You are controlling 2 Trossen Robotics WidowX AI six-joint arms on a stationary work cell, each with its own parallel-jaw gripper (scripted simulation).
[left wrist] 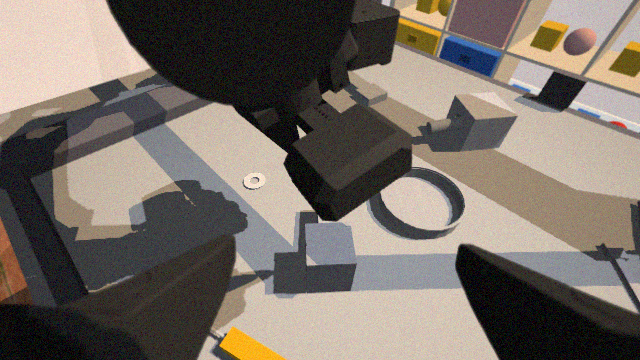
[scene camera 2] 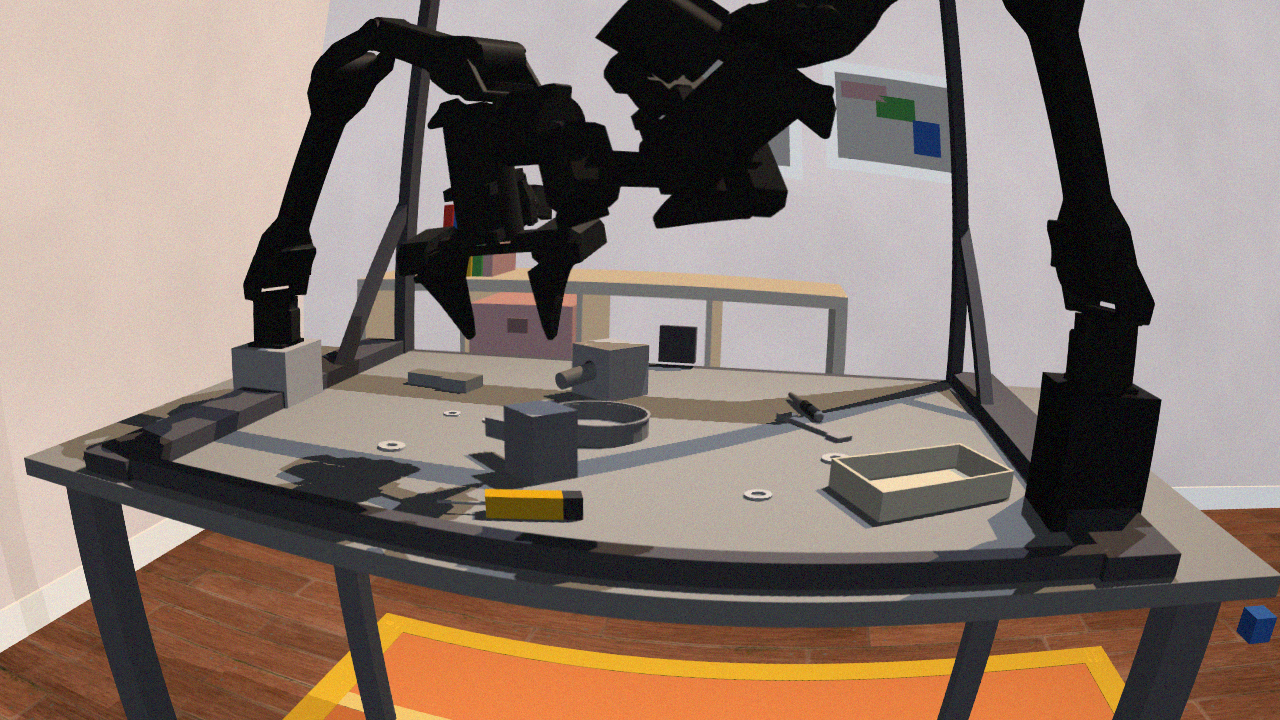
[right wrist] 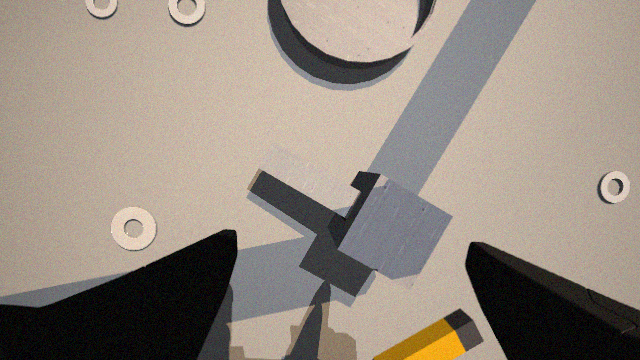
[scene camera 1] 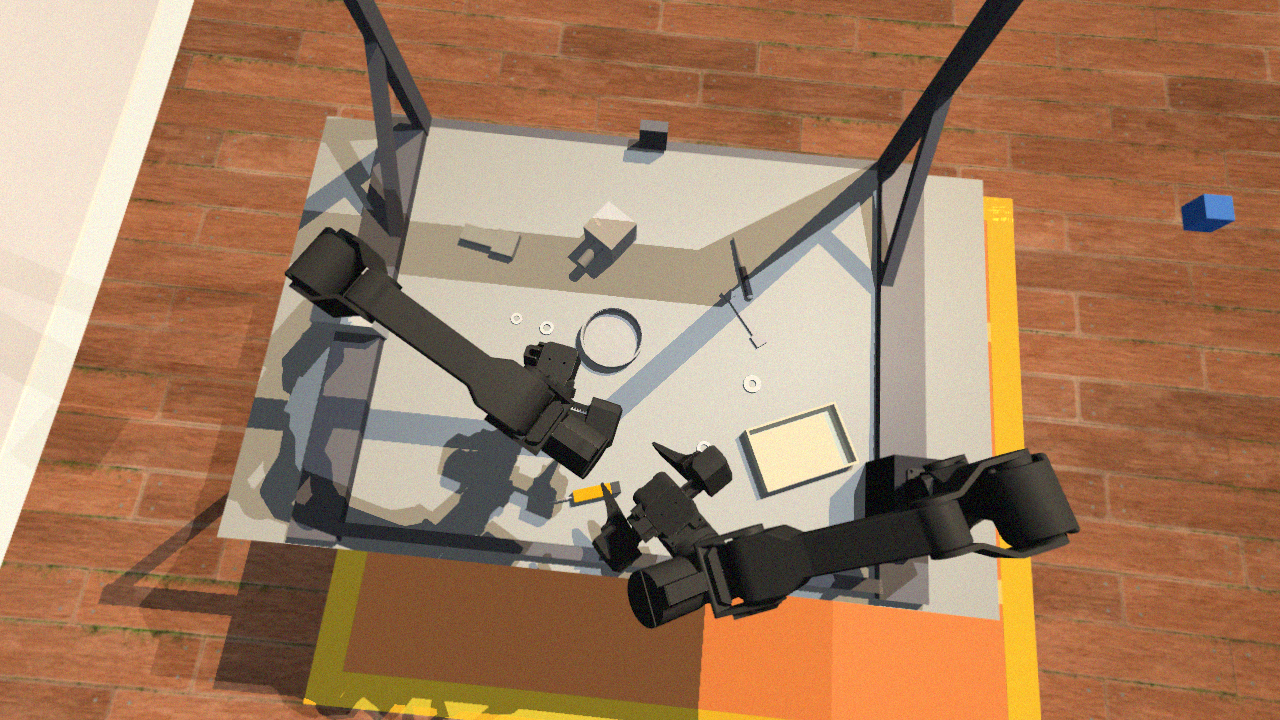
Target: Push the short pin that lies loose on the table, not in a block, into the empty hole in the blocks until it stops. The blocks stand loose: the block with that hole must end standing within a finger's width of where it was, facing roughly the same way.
Observation:
I see my left gripper (scene camera 2: pixel 608 223), my right gripper (scene camera 2: pixel 510 338), a grey block (right wrist: pixel 393 231), a grey block (scene camera 2: pixel 622 366), a yellow screwdriver (scene camera 2: pixel 507 504), a grey pin (right wrist: pixel 279 162) and a tray (scene camera 2: pixel 920 473).
The tray is seen too in scene camera 1 (scene camera 1: pixel 810 442). My left gripper is seen too in the left wrist view (left wrist: pixel 345 250) and in scene camera 1 (scene camera 1: pixel 628 463). My right gripper shows as well in the left wrist view (left wrist: pixel 318 178), in the right wrist view (right wrist: pixel 351 247) and in scene camera 1 (scene camera 1: pixel 567 404). The left wrist view misses the tray: it is out of frame. The right wrist view misses the tray: it is out of frame.

